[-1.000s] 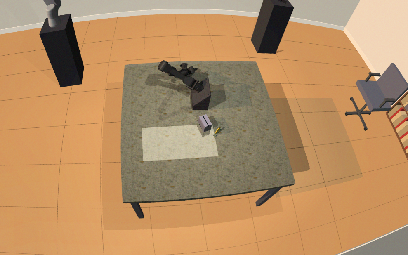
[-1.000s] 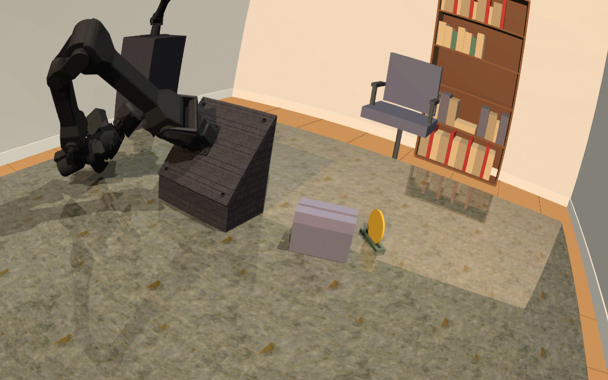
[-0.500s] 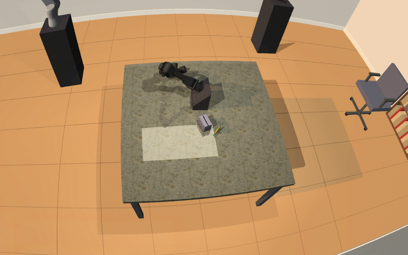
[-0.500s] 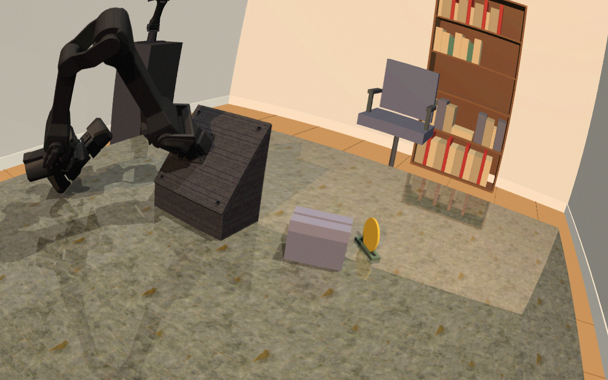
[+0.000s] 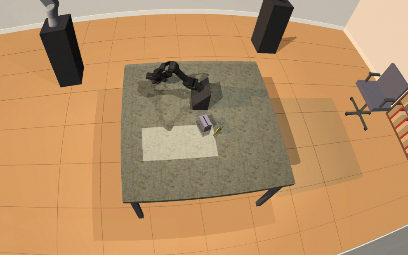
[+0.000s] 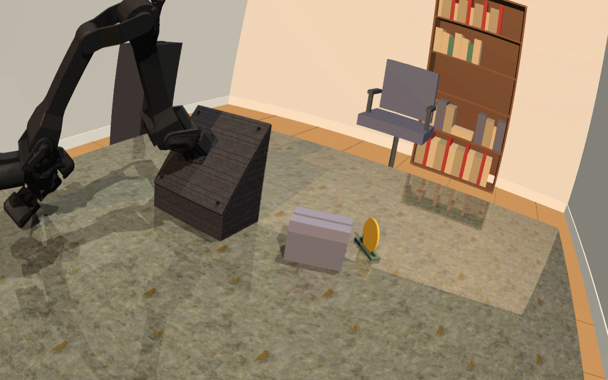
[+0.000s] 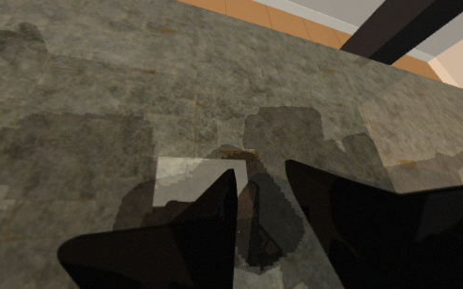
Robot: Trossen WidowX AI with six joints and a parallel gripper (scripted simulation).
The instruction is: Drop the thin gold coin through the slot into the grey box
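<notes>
Right now my gripper tip is 610 mm short of the gold coin, 350 mm to the right of it and 10 mm below it.
</notes>
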